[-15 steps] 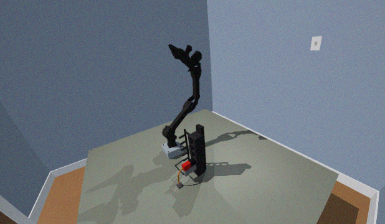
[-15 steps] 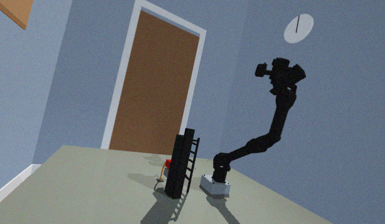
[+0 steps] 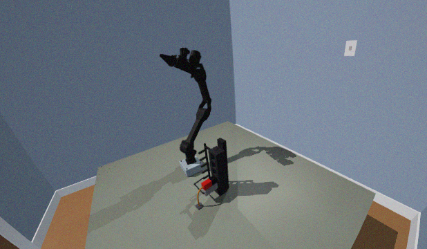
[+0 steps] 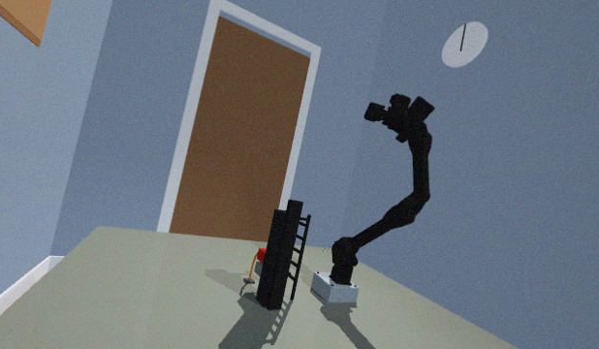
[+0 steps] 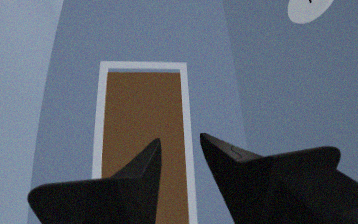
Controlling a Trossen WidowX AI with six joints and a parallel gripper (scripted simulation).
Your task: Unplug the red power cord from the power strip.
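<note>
Now: the red plug 33 cm ahead of my gripper tip, 7 cm to the left of it and 60 cm below it.
</note>
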